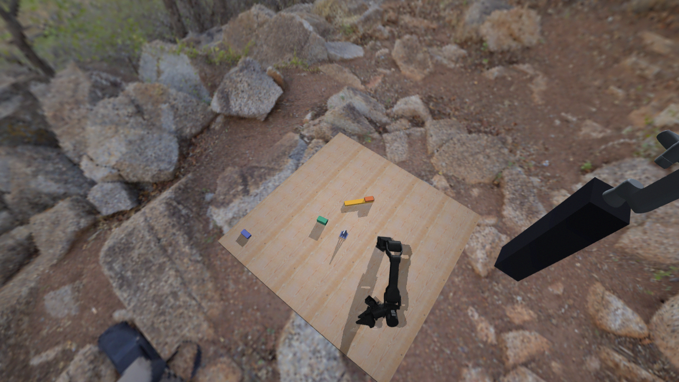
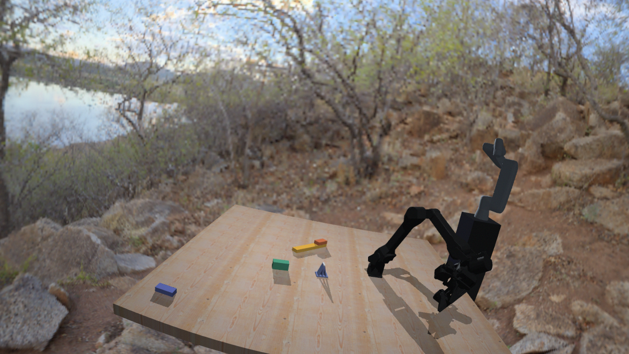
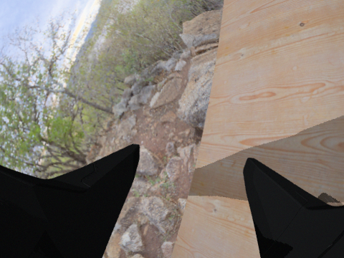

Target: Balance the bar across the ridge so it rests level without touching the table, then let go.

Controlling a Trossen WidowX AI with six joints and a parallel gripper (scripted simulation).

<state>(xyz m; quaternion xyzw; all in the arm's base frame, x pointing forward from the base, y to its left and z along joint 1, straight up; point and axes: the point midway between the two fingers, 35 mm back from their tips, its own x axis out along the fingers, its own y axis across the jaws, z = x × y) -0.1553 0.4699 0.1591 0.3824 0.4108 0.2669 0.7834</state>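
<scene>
Now: gripper tip 550 mm short of the green block, 390 mm to the left of it and 130 mm above it. From my gripper tip the other things lie so: flat blue block 880 mm ahead, 140 mm below.
</scene>
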